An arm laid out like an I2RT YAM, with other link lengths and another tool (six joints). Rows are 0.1 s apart.
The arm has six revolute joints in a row. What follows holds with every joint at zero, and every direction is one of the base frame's.
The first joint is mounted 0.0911 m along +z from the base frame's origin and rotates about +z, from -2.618 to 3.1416 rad.
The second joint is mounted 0.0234 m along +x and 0.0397 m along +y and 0.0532 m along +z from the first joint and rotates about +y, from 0 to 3.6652 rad.
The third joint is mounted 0.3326 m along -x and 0.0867 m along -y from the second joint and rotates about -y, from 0 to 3.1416 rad.
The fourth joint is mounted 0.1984 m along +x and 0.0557 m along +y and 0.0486 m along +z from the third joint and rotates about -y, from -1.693 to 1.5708 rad.
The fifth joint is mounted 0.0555 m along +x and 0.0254 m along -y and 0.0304 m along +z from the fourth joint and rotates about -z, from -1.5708 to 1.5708 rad.
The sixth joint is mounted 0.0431 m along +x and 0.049 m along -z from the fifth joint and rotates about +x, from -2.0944 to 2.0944 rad.
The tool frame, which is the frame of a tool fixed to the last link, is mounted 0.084 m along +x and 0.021 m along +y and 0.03 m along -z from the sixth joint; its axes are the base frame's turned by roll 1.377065, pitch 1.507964 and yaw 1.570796 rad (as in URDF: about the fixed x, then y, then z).
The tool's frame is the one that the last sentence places.
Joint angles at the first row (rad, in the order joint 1, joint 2, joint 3, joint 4, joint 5, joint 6):
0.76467, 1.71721, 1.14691, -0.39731, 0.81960, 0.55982
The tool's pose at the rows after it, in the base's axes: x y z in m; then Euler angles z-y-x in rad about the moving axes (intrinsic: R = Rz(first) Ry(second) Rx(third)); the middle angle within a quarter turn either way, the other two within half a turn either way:
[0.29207, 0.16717, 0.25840, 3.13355, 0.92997, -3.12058]
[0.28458, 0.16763, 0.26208, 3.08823, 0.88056, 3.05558]
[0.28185, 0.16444, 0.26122, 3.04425, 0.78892, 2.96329]
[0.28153, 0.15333, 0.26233, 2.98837, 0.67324, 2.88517]
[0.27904, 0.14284, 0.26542, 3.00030, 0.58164, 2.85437]
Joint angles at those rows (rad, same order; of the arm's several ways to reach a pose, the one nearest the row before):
0.76430, 1.68020, 1.14843, -0.42441, 0.77422, 0.56022
0.74481, 1.64741, 1.14921, -0.44614, 0.67387, 0.56018
0.69180, 1.64014, 1.16903, -0.49307, 0.54036, 0.55982
0.60560, 1.64052, 1.20719, -0.57243, 0.39274, 0.55868
0.53425, 1.64131, 1.24418, -0.64563, 0.27256, 0.51060

